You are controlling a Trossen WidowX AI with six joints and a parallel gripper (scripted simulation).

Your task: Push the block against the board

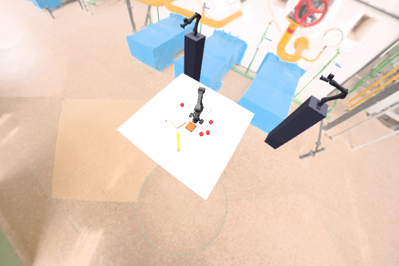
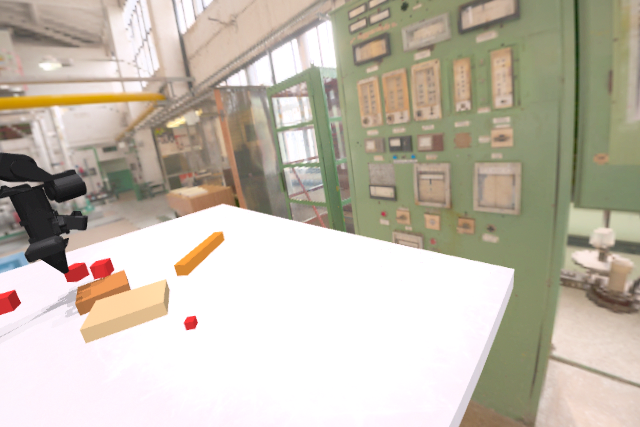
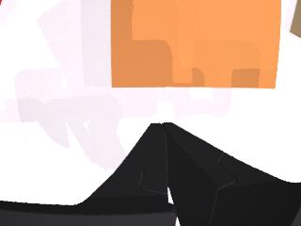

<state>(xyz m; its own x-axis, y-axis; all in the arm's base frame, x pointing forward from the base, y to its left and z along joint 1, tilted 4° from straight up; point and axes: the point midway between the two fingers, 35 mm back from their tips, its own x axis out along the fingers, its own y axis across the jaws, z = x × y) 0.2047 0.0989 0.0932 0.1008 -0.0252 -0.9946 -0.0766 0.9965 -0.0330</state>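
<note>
The square block is 6 cm ahead of my gripper tip, 3 cm to the right of it and 7 cm below it. From my gripper tip the other things lie so: long orange-yellow bar (31 cm ahead, 1 cm to the right, 7 cm below); then tan board (11 cm ahead, 17 cm to the right, 7 cm below).
</note>
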